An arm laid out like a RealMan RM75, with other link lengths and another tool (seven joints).
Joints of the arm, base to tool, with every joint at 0 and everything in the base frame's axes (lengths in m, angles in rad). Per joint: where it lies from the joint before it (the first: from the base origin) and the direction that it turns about. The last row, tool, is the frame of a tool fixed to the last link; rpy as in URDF.
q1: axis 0 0 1 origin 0.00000 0.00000 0.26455
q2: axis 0 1 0 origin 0.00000 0.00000 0.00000
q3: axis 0 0 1 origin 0.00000 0.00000 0.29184
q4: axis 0 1 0 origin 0.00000 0.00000 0.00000
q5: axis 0 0 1 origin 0.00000 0.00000 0.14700
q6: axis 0 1 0 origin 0.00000 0.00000 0.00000
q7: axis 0 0 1 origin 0.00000 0.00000 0.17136
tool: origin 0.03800 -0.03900 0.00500 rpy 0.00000 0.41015 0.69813
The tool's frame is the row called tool.
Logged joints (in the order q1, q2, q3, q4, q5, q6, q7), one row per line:
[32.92, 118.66, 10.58, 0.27, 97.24, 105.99, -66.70]
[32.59, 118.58, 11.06, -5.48, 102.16, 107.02, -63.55]
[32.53, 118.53, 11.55, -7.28, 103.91, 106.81, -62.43]
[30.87, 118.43, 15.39, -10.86, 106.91, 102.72, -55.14]
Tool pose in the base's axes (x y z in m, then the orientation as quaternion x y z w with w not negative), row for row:
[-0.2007, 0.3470, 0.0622, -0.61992, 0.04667, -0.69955, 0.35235]
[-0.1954, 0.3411, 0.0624, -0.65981, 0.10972, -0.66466, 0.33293]
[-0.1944, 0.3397, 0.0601, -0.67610, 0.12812, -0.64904, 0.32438]
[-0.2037, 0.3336, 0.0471, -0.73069, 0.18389, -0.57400, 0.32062]
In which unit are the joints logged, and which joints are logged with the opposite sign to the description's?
The joints are logged in degrees. Opposite sign: q1, q2, q4.
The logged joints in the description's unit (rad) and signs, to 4 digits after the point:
[-0.5746, -2.0710, 0.1847, -0.0047, 1.6972, 1.8499, -1.1641]
[-0.5688, -2.0696, 0.1930, 0.0956, 1.7830, 1.8679, -1.1092]
[-0.5678, -2.0687, 0.2016, 0.1271, 1.8136, 1.8642, -1.0896]
[-0.5388, -2.0670, 0.2686, 0.1895, 1.8659, 1.7928, -0.9624]

